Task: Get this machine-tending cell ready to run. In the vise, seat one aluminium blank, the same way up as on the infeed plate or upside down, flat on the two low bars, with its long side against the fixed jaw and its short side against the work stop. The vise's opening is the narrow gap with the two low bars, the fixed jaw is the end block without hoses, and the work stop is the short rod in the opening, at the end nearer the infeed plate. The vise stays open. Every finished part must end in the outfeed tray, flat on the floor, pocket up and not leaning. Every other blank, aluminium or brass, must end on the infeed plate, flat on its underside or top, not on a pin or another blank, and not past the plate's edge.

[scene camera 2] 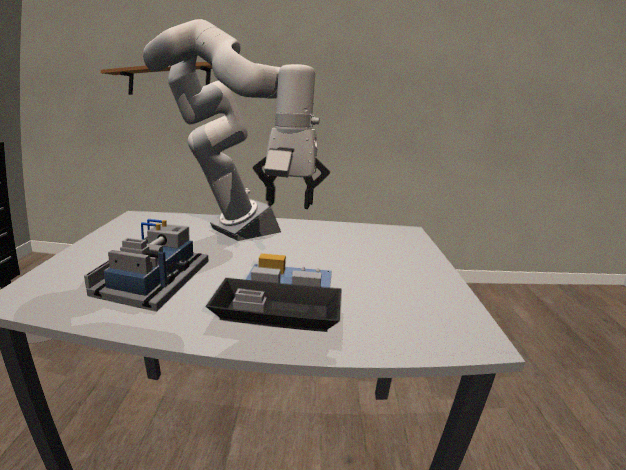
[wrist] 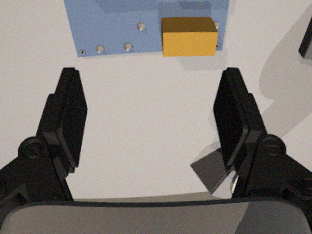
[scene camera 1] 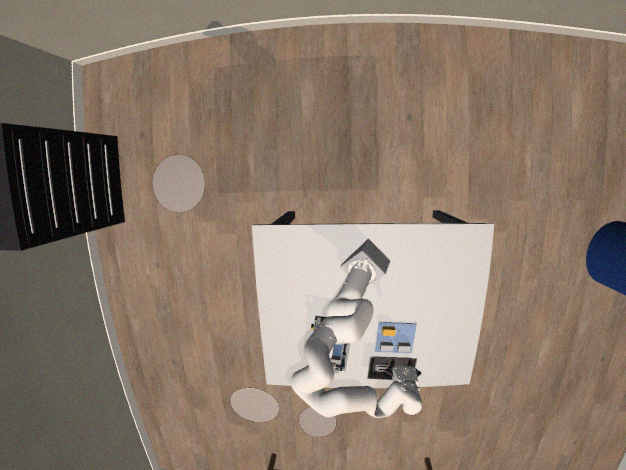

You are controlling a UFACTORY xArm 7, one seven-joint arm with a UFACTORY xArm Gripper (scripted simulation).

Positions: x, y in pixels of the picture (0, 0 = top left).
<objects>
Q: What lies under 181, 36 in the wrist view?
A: A brass blank.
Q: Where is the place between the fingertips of the gripper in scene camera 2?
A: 288, 206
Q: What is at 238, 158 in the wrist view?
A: The gripper.
</objects>
